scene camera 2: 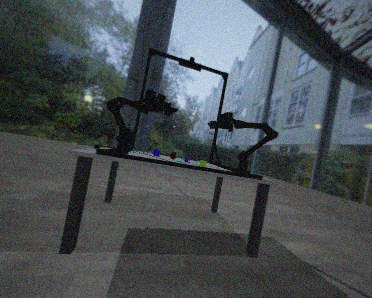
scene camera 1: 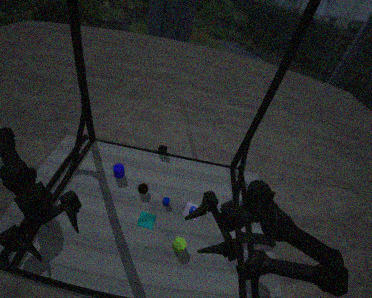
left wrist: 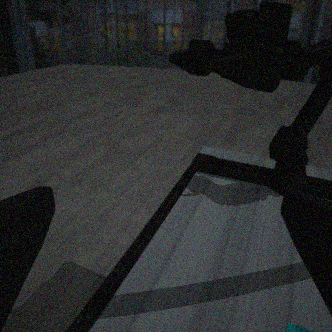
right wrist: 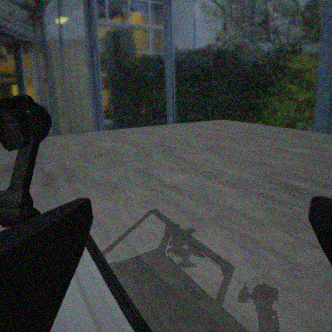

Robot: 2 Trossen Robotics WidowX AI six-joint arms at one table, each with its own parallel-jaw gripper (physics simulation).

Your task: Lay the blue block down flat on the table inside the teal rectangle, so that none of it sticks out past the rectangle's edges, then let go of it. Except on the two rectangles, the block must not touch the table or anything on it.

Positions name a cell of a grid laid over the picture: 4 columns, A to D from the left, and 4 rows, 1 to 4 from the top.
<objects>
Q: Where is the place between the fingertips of my right gripper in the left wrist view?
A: At C1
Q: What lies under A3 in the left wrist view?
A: My left gripper.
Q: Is my left gripper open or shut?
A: Open.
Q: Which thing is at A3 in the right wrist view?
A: My right gripper.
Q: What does my left gripper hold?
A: Nothing.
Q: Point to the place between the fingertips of my left gripper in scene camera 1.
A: C4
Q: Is my right gripper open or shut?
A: Open.
</objects>
